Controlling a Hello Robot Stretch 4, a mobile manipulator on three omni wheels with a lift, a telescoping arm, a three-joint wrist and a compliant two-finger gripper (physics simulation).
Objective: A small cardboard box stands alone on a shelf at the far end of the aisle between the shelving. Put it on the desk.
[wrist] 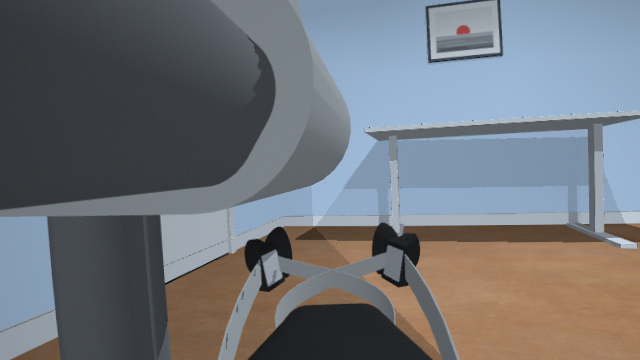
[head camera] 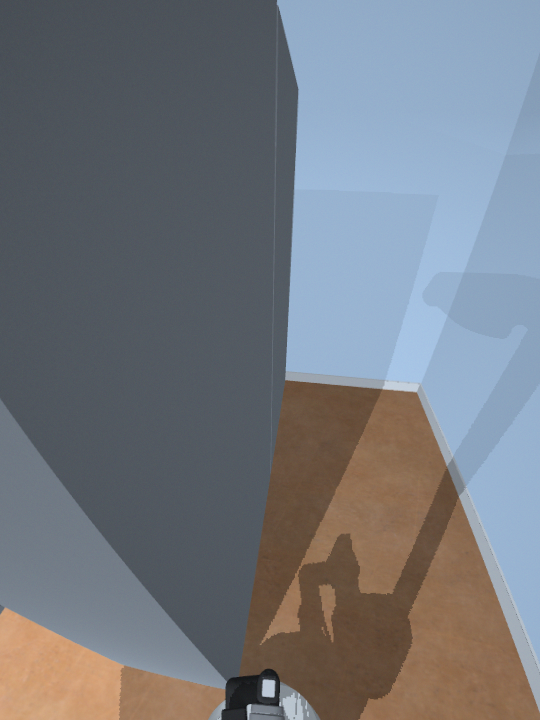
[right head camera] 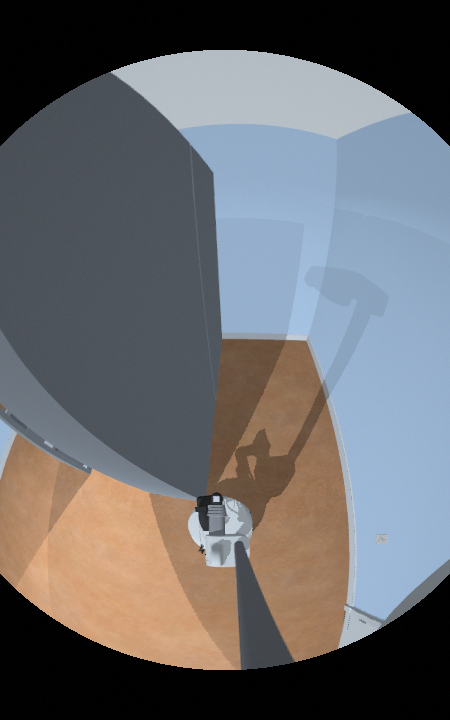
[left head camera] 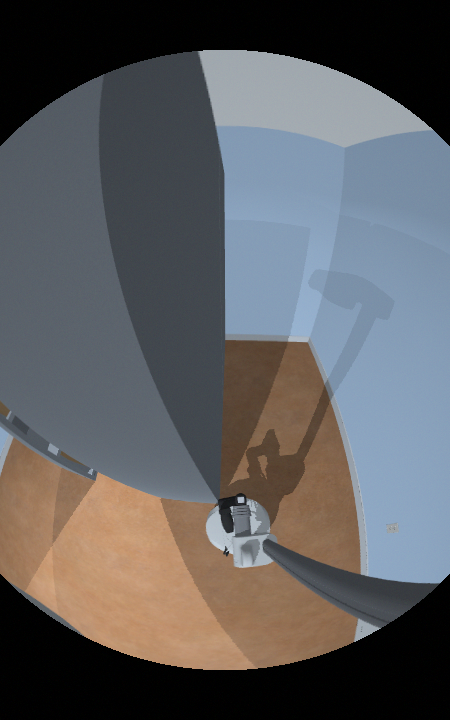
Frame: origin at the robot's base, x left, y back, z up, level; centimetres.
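Seen in the pictures: gripper, between the fingertips: (wrist: 331,245).
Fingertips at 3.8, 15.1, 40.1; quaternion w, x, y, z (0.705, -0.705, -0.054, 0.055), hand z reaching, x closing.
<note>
A point is followed by its place in that frame, as x, y, z.
The small cardboard box does not show in any view. The desk (wrist: 500,125) @(76.7, 199.1, 66.7) stands against the far wall in the wrist view, seen from below its top, at the right. My gripper (wrist: 331,245) @(3.8, 15.1, 40.2) is open and empty in the wrist view, low and well short of the desk, with floor showing between its fingertips. In the head views, the grey end and back of a tall shelf unit (head camera: 145,290) @(10.8, -30.1, 144.5) (left head camera: 169,265) @(11.2, -25.4, 147.9) (right head camera: 106,265) @(10.4, -36.6, 146.4) rise very close at the left and hide what lies behind them.
A blue wall (head camera: 494,232) @(-112.6, -179.0, 126.2) (left head camera: 403,424) @(-101.8, -31.4, 69.8) (right head camera: 397,424) @(-102.0, -34.0, 71.4) runs along the right. Floor (head camera: 372,494) @(-54.6, -101.0, -2.8) (left head camera: 297,387) @(-73.5, -121.0, -2.8) (right head camera: 281,392) @(-60.2, -115.3, -2.7) stretches between it and the shelf unit. Part of another shelf unit (left head camera: 68,461) (right head camera: 63,457) shows at the far left. A framed picture (wrist: 465,45) @(75.9, 266.5, 136.6) hangs above the desk.
</note>
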